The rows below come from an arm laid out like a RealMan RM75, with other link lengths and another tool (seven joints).
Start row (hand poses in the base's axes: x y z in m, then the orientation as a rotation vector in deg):
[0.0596 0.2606 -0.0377 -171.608 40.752 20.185]
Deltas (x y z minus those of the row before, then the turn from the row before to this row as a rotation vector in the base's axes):
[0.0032 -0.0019 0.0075 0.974 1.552 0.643]
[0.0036 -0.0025 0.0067 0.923 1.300 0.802]
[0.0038 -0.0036 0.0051 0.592 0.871 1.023]
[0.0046 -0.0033 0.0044 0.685 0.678 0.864]
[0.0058 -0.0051 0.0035 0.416 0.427 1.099]
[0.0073 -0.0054 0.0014 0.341 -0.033 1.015]
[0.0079 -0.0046 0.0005 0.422 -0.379 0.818]
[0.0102 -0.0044 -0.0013 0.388 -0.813 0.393]
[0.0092 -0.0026 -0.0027 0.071 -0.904 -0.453]
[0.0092 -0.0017 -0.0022 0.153 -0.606 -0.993]
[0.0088 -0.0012 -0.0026 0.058 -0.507 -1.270]
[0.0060 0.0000 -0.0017 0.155 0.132 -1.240]
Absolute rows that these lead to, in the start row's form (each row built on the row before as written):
[0.0628 0.2587 -0.0302 -171.030 39.553 22.811]
[0.0664 0.2562 -0.0235 -170.530 38.117 25.032]
[0.0702 0.2526 -0.0184 -170.419 36.456 26.537]
[0.0748 0.2493 -0.0140 -170.133 34.970 27.746]
[0.0806 0.2442 -0.0105 -170.200 33.233 28.544]
[0.0879 0.2388 -0.0091 -170.319 31.608 28.624]
[0.0958 0.2342 -0.0086 -170.294 30.208 28.173]
[0.1060 0.2298 -0.0099 -170.154 29.404 27.026]
[0.1152 0.2272 -0.0126 -169.976 29.949 25.630]
[0.1244 0.2255 -0.0148 -169.473 31.276 24.645]
[0.1332 0.2243 -0.0174 -168.927 33.043 23.769]
[0.1392 0.2243 -0.0191 -168.257 34.794 23.867]

